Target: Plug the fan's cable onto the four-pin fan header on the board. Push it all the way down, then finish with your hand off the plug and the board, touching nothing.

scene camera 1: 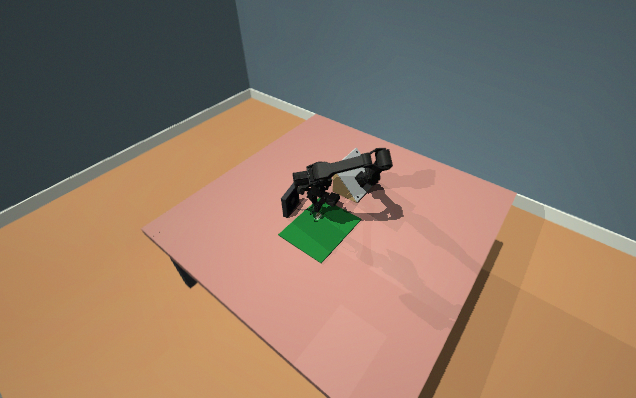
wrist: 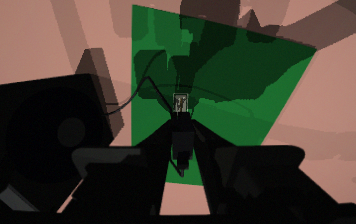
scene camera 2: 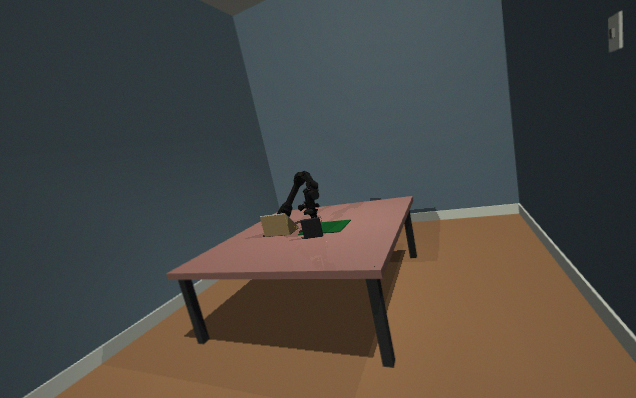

Observation:
In view: my gripper point(wrist: 181, 123), a black fan point(wrist: 54, 116) and a green board point(wrist: 238, 81).

